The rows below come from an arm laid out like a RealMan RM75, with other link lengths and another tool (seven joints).
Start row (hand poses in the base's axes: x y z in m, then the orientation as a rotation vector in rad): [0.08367, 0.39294, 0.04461, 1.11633, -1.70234, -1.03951]
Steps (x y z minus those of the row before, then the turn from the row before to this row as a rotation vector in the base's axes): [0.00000, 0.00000, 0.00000, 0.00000, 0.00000, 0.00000]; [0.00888, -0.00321, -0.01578, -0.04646, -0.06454, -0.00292]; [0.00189, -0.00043, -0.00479, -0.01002, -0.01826, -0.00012]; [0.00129, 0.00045, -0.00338, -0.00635, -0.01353, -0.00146]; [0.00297, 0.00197, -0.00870, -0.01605, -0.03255, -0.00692]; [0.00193, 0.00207, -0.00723, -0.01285, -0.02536, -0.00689]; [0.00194, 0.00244, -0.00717, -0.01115, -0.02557, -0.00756]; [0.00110, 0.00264, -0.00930, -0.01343, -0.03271, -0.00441]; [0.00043, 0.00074, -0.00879, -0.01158, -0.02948, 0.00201]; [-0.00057, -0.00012, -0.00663, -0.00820, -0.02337, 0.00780]
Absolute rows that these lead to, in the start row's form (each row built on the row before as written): [0.08367, 0.39294, 0.04461, 1.11633, -1.70234, -1.03951]; [0.09255, 0.38973, 0.02883, 1.12878, -1.77058, -0.97024]; [0.09444, 0.38930, 0.02404, 1.13459, -1.78819, -0.95293]; [0.09573, 0.38975, 0.02066, 1.13843, -1.80187, -0.94188]; [0.09870, 0.39172, 0.01196, 1.14428, -1.83734, -0.91618]; [0.10063, 0.39379, 0.00473, 1.14720, -1.86603, -0.89633]; [0.10257, 0.39623, -0.00244, 1.15056, -1.89485, -0.87822]; [0.10367, 0.39887, -0.01174, 1.15964, -1.92754, -0.85263]; [0.10410, 0.39961, -0.02053, 1.17319, -1.95233, -0.82655]; [0.10353, 0.39949, -0.02716, 1.18992, -1.96704, -0.80344]
